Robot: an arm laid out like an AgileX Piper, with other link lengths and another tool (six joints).
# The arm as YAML. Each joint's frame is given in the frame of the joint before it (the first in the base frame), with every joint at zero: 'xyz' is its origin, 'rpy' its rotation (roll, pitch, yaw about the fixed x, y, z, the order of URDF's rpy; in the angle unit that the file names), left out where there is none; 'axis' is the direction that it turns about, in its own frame. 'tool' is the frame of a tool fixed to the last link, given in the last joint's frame.
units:
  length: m
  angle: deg
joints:
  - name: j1
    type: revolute
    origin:
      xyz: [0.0, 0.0, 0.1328]
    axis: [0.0, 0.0, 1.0]
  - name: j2
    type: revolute
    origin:
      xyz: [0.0, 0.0, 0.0]
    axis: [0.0, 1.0, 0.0]
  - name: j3
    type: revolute
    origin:
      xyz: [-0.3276, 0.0, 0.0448]
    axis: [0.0, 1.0, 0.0]
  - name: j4
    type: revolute
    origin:
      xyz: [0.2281, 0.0, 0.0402]
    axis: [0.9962, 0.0, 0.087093]
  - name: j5
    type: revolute
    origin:
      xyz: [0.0, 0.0, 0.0]
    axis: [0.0, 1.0, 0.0]
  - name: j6
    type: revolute
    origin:
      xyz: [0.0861, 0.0, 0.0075]
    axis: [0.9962, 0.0, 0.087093]
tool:
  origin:
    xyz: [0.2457, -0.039, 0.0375]
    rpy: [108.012, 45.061, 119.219]
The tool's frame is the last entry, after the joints.
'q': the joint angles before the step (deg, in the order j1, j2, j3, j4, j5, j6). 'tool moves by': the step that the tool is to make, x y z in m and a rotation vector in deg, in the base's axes. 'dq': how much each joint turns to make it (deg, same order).
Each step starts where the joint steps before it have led.
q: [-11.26, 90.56, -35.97, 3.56, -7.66, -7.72]
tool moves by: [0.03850, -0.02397, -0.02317, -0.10, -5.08, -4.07]
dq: [-0.01, 11.52, 0.00, 3.86, -16.59, 0.03]
